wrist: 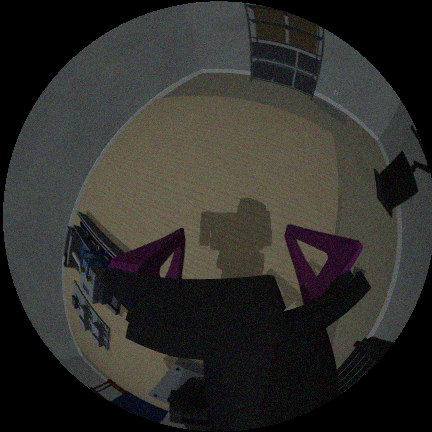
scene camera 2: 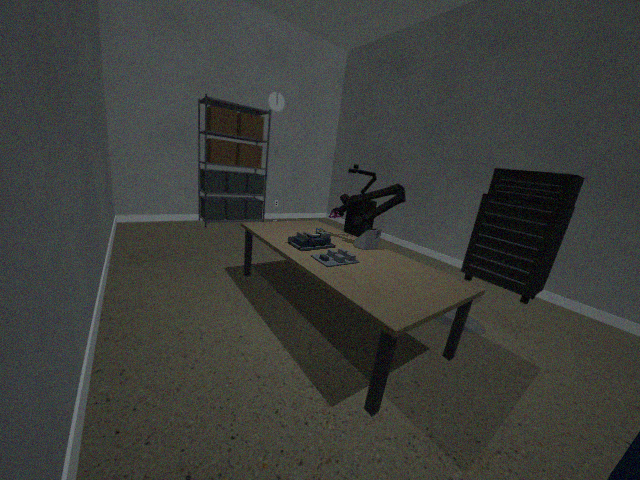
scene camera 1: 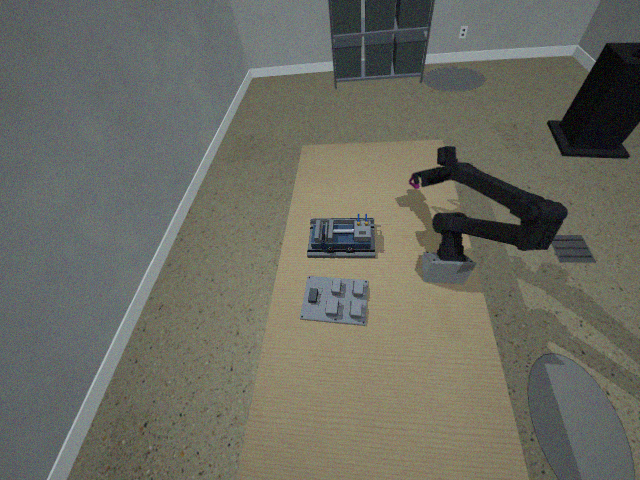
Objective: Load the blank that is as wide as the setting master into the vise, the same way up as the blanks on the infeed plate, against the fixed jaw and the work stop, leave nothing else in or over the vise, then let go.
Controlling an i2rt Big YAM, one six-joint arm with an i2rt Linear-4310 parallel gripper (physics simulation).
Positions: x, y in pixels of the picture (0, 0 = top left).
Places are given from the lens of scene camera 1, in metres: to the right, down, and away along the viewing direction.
grey infeed plate point(scene camera 1: 310, 311): -0.04, 0.28, 1.13
